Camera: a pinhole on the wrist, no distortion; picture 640 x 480 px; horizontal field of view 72.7 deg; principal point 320.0 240.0 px. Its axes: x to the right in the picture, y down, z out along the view. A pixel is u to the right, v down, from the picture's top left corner.
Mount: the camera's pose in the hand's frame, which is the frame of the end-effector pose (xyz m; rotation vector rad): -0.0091 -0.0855 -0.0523 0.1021 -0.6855 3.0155
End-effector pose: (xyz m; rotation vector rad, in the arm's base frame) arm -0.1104 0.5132 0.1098 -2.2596 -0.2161 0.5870
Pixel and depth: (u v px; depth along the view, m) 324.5 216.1 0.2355
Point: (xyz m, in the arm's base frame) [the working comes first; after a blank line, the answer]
In the camera's frame: 0.0024 -0.0129 0.2355

-0.1824 0.7416 0.1393
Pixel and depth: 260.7 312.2 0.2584
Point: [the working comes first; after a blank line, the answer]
In the camera's frame: -0.0352 0.0429 0.2584

-0.1466 0.7913 0.1755
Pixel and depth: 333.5 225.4 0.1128
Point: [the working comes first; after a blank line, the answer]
In the camera's frame: 0.0035 -0.0038 0.1128

-0.1366 0.6339 0.1770
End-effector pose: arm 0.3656 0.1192 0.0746 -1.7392 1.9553 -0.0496
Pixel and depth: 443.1 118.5 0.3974
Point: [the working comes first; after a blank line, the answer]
In the camera's frame: 0.1125 -0.1110 0.3974

0.6544 0.2899 -0.1501
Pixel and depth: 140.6 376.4 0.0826
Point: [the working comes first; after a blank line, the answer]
In the camera's frame: -0.0341 0.0259 0.0826

0.5013 0.0702 0.1100
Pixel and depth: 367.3 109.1 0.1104
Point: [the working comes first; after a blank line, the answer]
In the camera's frame: 0.0120 -0.0332 0.1104

0.4853 0.1324 0.0624
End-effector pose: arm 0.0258 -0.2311 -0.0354 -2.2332 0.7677 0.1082
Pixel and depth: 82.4 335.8 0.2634
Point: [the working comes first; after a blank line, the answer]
In the camera's frame: -0.1439 0.0580 0.2634

0.3099 -0.0637 -0.0214
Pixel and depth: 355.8 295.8 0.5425
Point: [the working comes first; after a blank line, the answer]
In the camera's frame: 0.0447 0.0696 0.5425

0.2782 0.2678 -0.0735
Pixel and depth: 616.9 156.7 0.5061
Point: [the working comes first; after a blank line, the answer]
In the camera's frame: 0.3456 -0.0970 0.5061

-0.0481 0.3607 -0.1407
